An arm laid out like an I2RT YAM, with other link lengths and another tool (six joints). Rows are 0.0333 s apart.
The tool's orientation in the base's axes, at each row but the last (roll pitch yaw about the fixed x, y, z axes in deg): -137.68, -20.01, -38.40; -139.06, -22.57, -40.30; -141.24, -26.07, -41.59; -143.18, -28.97, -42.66; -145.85, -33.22, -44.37
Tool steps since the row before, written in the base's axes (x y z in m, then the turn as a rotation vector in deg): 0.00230, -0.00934, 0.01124, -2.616, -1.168, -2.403; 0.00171, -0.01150, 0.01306, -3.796, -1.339, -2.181; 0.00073, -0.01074, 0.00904, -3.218, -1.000, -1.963; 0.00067, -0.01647, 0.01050, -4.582, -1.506, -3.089; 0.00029, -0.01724, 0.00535, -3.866, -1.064, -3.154
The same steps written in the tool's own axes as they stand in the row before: 0.01099, -0.00100, -0.00985, -2.067, 3.093, -0.376; 0.01309, 0.00009, -0.01160, -2.711, 3.435, -1.345; 0.01087, 0.00291, -0.00843, -2.428, 2.873, -1.028; 0.01528, 0.00721, -0.00982, -3.551, 4.310, -1.272; 0.01319, 0.01129, -0.00495, -3.417, 3.727, -0.677
